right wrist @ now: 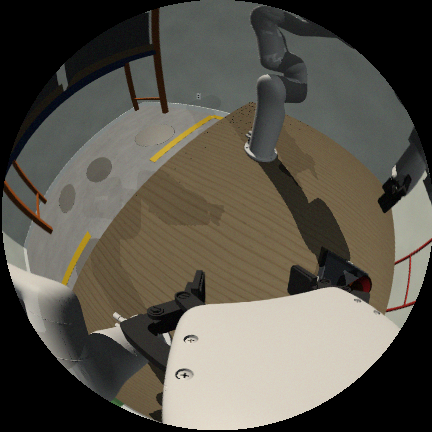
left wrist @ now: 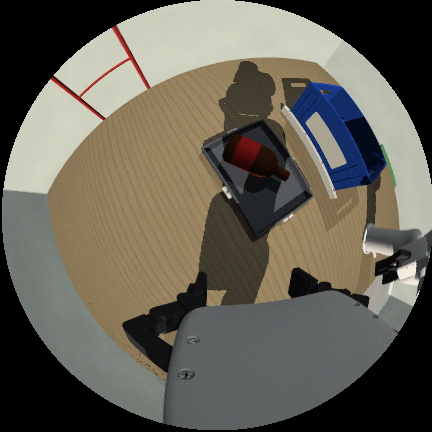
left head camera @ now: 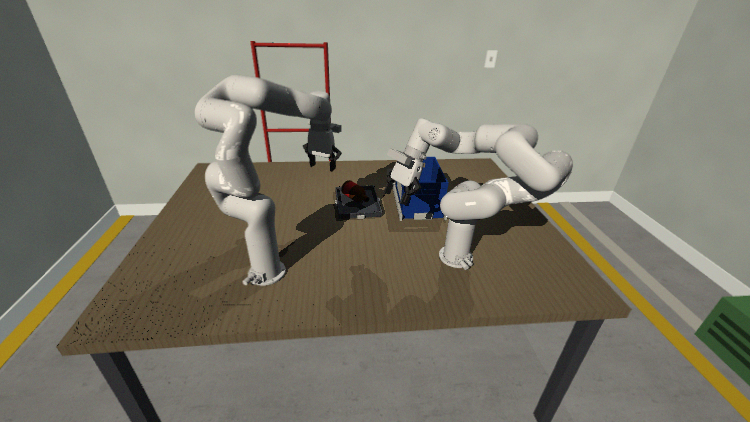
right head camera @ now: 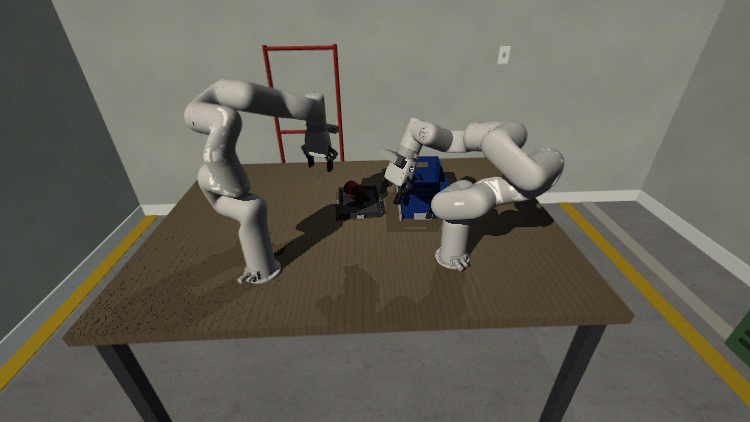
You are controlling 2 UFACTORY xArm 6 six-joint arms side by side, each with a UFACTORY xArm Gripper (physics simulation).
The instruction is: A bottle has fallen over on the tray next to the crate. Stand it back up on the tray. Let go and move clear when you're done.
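Frame: origin at the left arm's base, x ahead, y left, z up, level; centimetres.
Where they show: left gripper, fingertip midpoint: (right wrist: 382,198) (left wrist: 250,284) (left head camera: 322,168) (right head camera: 320,168); right gripper, fingertip midpoint: (right wrist: 249,282) (left wrist: 378,274) (left head camera: 394,198) (right head camera: 388,198); left arm's base at its link origin: (right wrist: 260,150) (left head camera: 267,273) (right head camera: 263,271); right arm's base at its link origin: (left wrist: 368,237) (left head camera: 455,257) (right head camera: 452,257).
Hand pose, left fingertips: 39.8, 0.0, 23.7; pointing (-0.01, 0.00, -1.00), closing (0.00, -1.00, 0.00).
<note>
Each offset is from my left fingertips to the top centre of the thing, as dx, dy, dz. "spot": to the spot under its first point. Level surfaces: height alone.
A dark brown bottle with a red label @(+18.9, -5.8, -15.8) (left head camera: 352,189) (right head camera: 355,190) (left wrist: 248,154) lies on its side on the dark tray @(+17.0, -7.2, -21.2) (left head camera: 370,214) (right head camera: 370,214) (left wrist: 256,227); in the left wrist view its neck points to the lower right. Part of the bottle (right wrist: 361,284) shows in the right wrist view. A blue crate @(+30.3, -32.4, -6.2) (left head camera: 434,170) (right head camera: 430,166) (left wrist: 350,177) stands to the right of the tray. My left gripper (left head camera: 322,165) (right head camera: 319,164) (left wrist: 250,284) is open and empty, above and behind the tray's left side. My right gripper (left head camera: 397,192) (right head camera: 390,192) (right wrist: 249,282) is open and empty, between the tray and the crate's front.
The wooden table @(dz -23.7) (left head camera: 314,309) (right head camera: 314,309) carries both arm bases. My right arm (left head camera: 474,202) (right head camera: 461,203) reaches in front of the crate. A red frame (left head camera: 291,45) (right head camera: 300,48) stands behind the table. A pale strip @(spot: +24.8, -23.5, -22.8) (left wrist: 310,152) lines the crate's tray side.
</note>
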